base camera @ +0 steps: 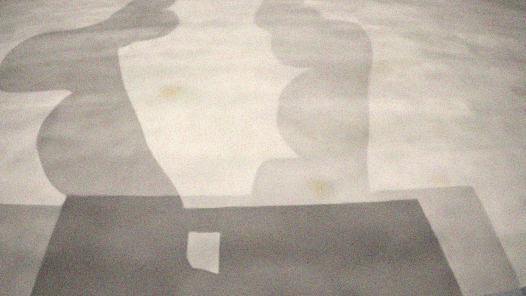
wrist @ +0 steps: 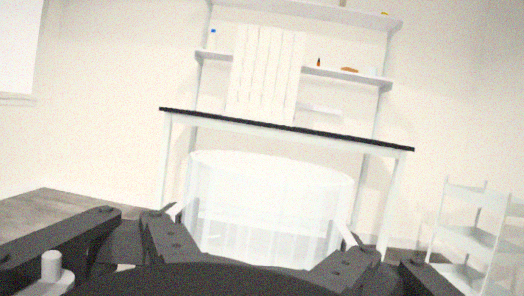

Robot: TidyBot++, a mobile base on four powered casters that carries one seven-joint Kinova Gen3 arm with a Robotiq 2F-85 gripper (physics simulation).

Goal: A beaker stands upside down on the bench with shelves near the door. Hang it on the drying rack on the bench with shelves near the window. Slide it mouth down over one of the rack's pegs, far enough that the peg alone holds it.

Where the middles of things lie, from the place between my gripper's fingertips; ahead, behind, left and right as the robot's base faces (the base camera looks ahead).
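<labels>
The clear glass beaker (wrist: 265, 210) is 10 mm below my hand at the moment, and it's 30 mm behind it.
</labels>
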